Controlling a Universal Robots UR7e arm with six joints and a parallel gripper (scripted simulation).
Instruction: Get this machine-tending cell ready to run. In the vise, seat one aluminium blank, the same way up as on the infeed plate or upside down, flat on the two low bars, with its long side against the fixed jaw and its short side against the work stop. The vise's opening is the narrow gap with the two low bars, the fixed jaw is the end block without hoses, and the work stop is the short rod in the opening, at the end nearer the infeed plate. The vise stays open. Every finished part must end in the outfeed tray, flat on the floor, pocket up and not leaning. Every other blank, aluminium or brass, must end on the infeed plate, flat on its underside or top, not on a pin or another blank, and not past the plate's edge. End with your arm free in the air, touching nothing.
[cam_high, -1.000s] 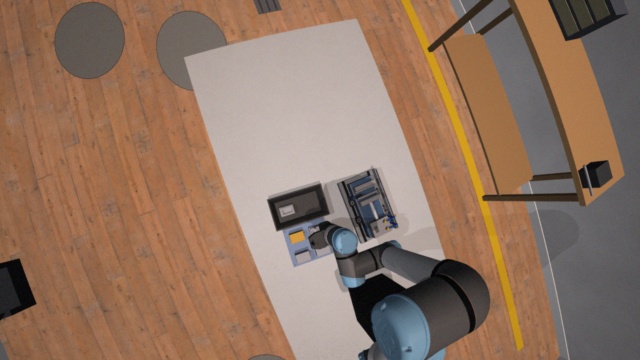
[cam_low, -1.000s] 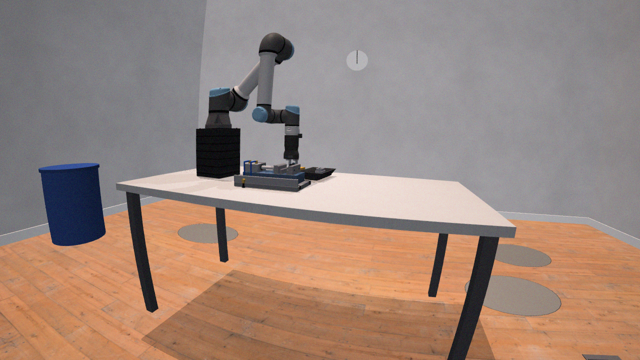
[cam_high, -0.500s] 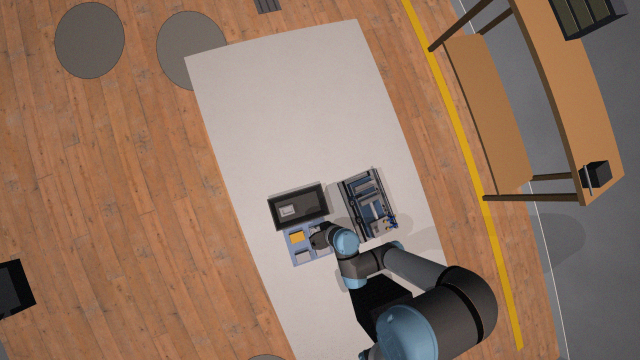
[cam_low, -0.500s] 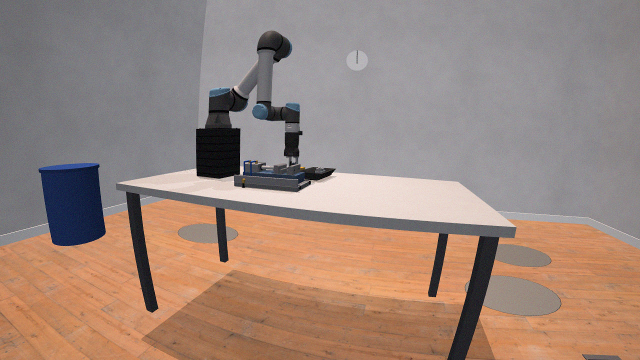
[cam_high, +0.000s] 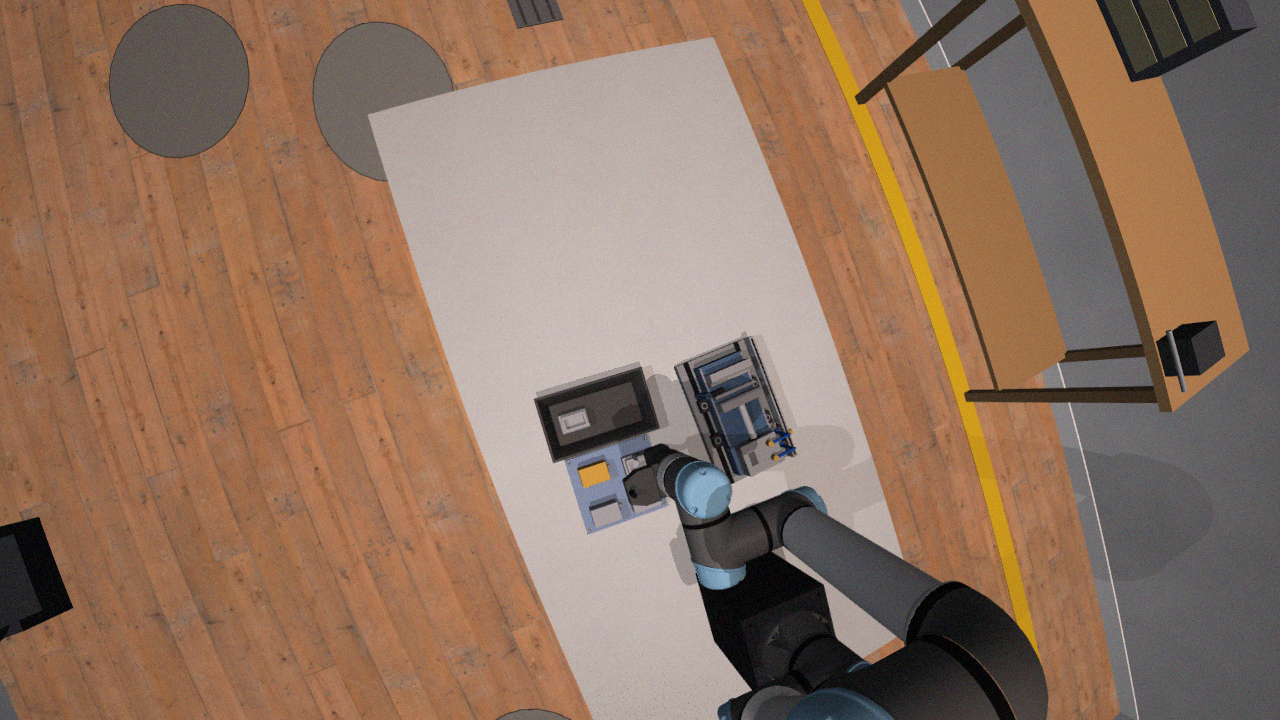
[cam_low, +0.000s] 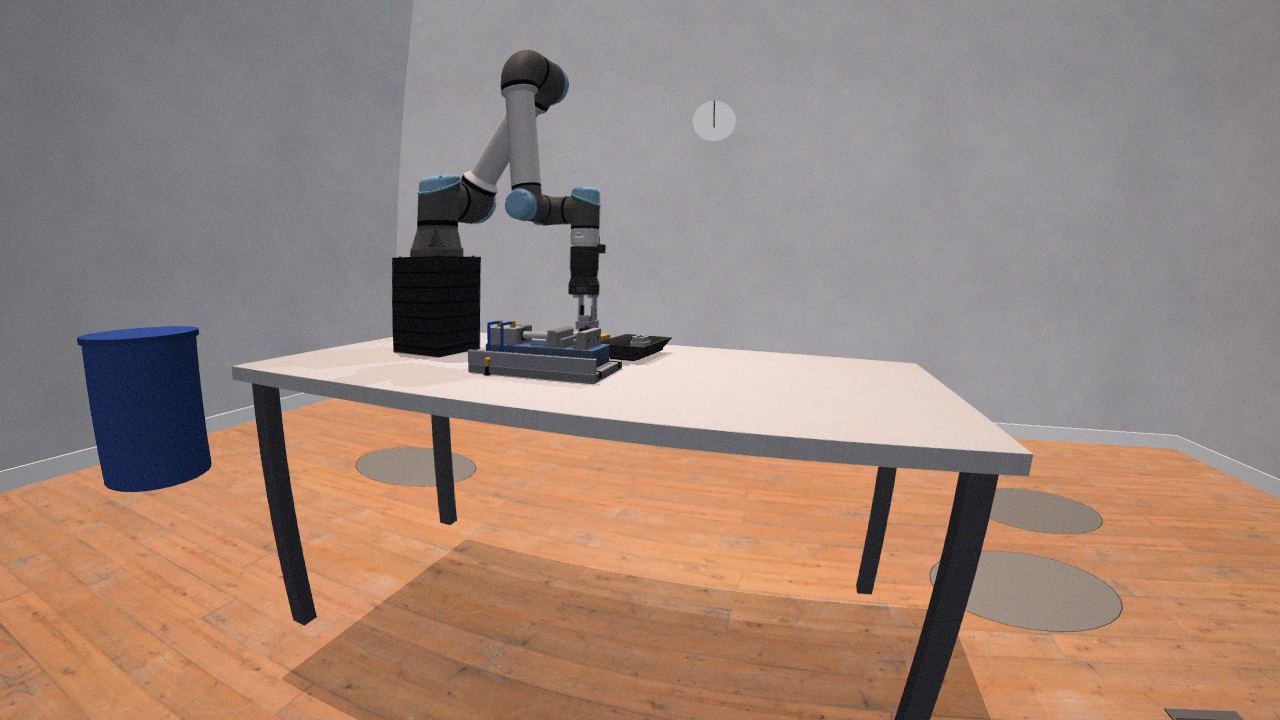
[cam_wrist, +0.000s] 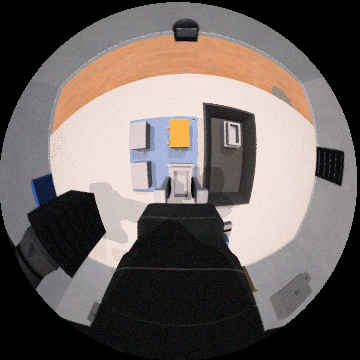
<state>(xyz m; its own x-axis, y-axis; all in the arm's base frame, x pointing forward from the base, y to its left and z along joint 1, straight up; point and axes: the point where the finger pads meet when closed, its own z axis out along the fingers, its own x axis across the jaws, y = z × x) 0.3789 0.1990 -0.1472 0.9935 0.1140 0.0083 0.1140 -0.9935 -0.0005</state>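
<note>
Now: hand 9 cm to the right of the brass blank, 9 cm above it and 1 cm past it. Also, from my hand: vise: 25 cm to the right, 7 cm below, 5 cm ahead.
</note>
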